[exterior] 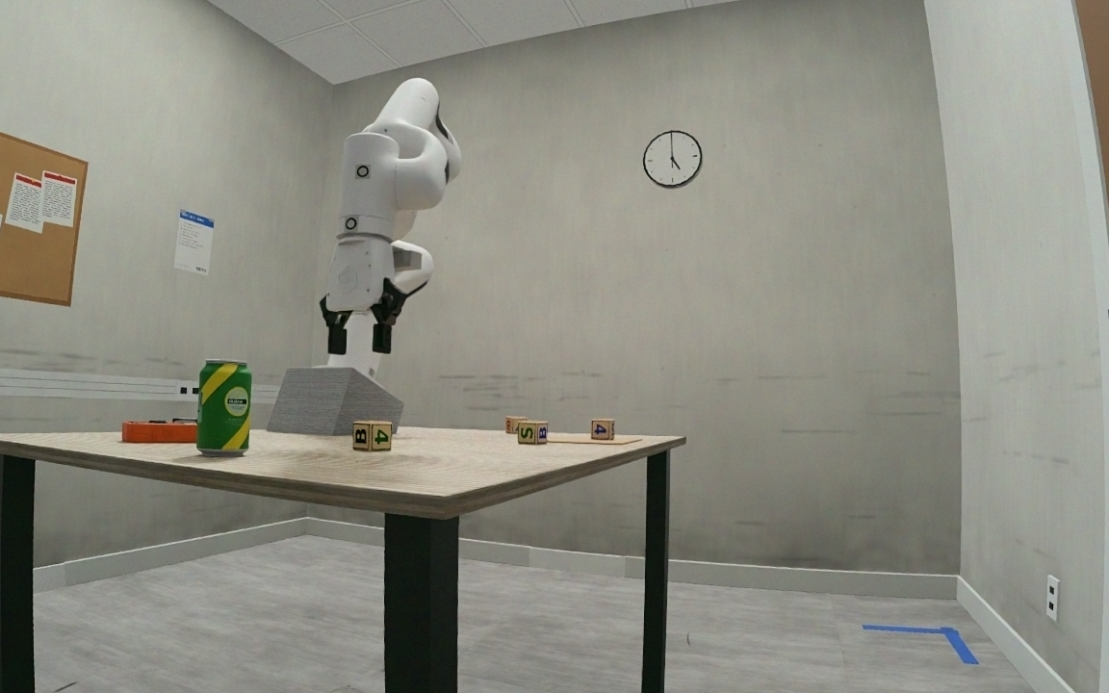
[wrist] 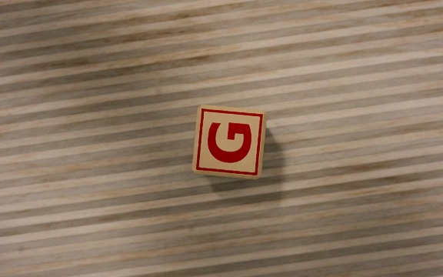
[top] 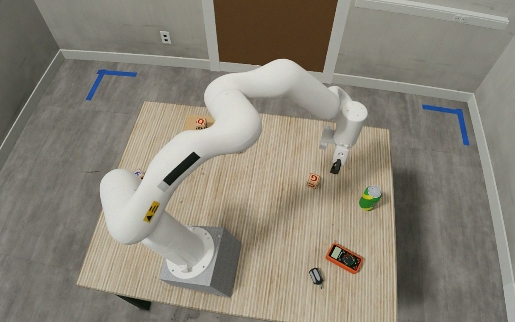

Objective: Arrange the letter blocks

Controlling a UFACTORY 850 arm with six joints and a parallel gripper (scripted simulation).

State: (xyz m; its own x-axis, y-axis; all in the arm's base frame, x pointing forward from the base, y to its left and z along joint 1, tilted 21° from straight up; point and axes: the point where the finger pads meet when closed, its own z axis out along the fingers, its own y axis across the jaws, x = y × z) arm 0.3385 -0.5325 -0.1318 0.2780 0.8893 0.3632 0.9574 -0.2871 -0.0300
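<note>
My hand is 13 cm above the G block, 7 cm to the right of it and 1 cm past it. The rest, counted from my hand: soda can: 14 cm to the right, 11 cm behind, 9 cm below; then X block: 40 cm to the left, 16 cm ahead, 13 cm below; then orange multimeter: 34 cm behind, 14 cm below, 2 cm to the right.
</note>
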